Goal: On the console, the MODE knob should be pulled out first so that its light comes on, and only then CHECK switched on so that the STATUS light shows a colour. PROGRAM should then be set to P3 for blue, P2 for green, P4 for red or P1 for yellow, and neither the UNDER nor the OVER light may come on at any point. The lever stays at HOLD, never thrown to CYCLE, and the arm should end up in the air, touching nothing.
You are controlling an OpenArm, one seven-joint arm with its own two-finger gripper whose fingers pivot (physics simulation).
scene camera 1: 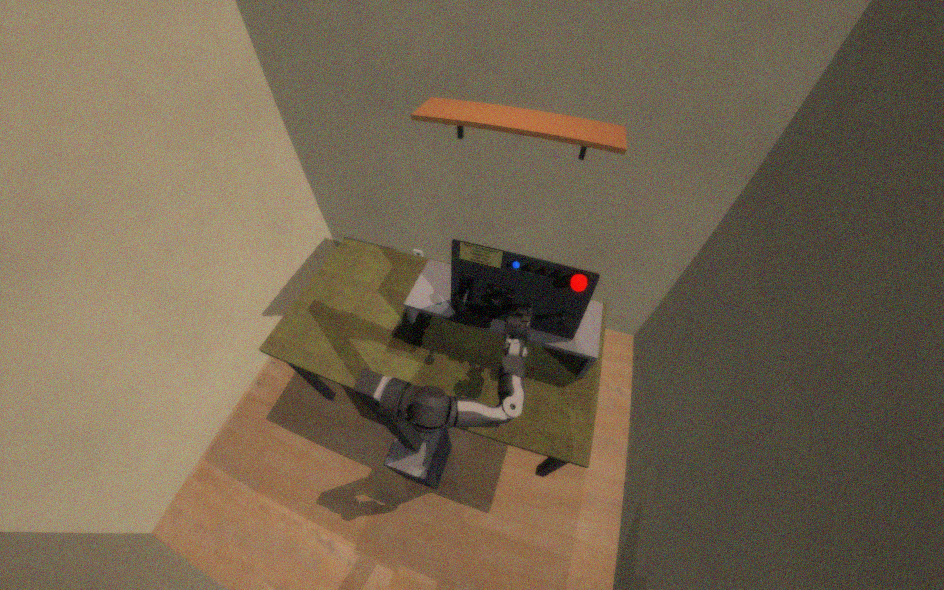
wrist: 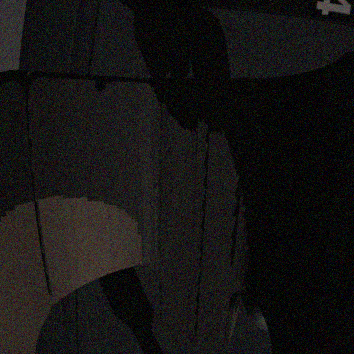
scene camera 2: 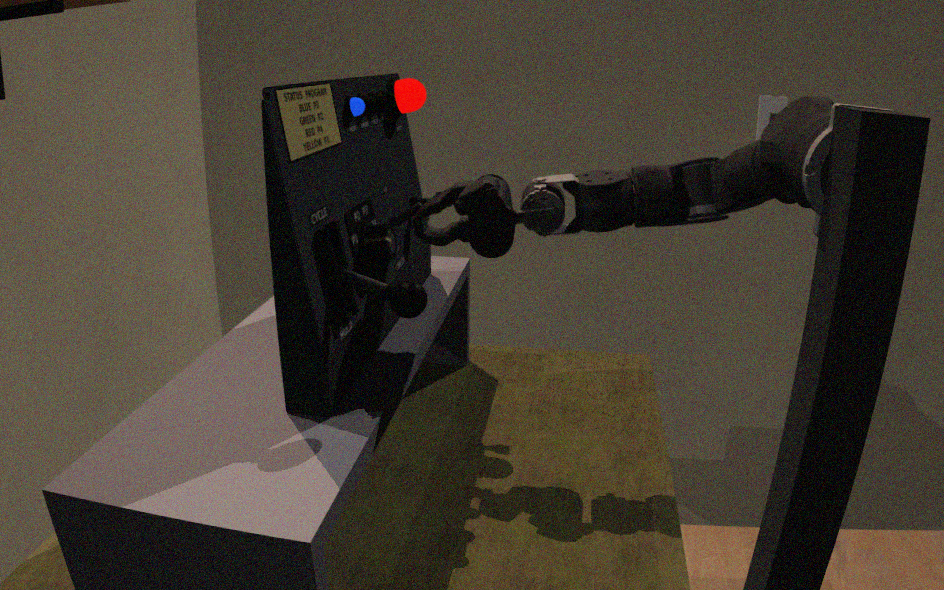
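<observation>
The dark console [scene camera 1: 480, 281] [scene camera 2: 278, 278] stands upright. A small blue light [scene camera 1: 515, 264] [scene camera 2: 357, 106] is lit near its top, and the large dome lamp [scene camera 1: 578, 282] [scene camera 2: 410, 95] to its right glows red; their labels are too small to read. The lever's ball [scene camera 2: 407, 299] sticks out low, below the CYCLE end of its slot. The PROGRAM dial [scene camera 2: 373, 251] is in shadow and its setting cannot be read. My gripper [scene camera 1: 517, 313] [scene camera 2: 419, 221] is shut and empty, its tips close to the console's controls, beside a thin dark rod. Contact, MODE and CHECK positions cannot be told.
A yellow chart [scene camera 1: 480, 254] [scene camera 2: 309, 121] on the console pairs colours with programs. The console stands on a pale riser [scene camera 1: 426, 297] [scene camera 2: 208, 445] on the green table [scene camera 1: 362, 271] [scene camera 2: 591, 417]. An orange shelf [scene camera 1: 518, 119] is on the wall above. A "4" label [wrist: 334, 6] shows in the wrist view.
</observation>
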